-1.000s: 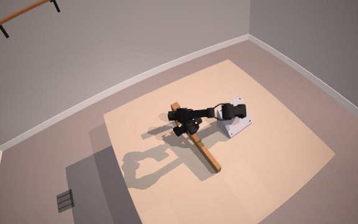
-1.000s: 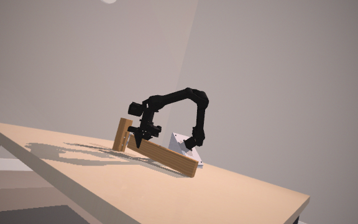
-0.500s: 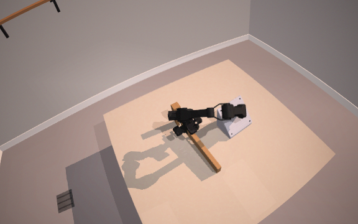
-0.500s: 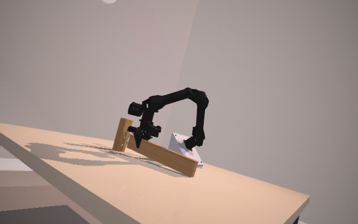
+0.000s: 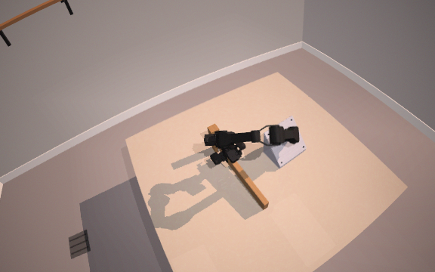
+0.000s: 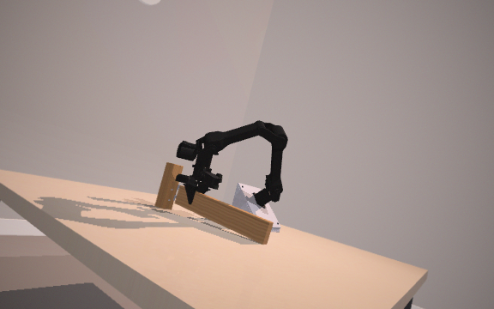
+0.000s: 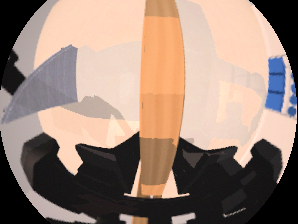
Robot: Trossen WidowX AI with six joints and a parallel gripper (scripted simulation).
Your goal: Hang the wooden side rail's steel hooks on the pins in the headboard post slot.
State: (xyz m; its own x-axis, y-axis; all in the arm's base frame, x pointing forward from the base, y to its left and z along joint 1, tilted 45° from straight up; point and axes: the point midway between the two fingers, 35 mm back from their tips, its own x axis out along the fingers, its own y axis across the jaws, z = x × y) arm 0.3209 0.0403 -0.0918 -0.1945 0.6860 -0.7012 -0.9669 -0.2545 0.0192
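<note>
Now: gripper tip 15 cm to the left of the headboard post, 4 cm below it and 2 cm short of it.
</note>
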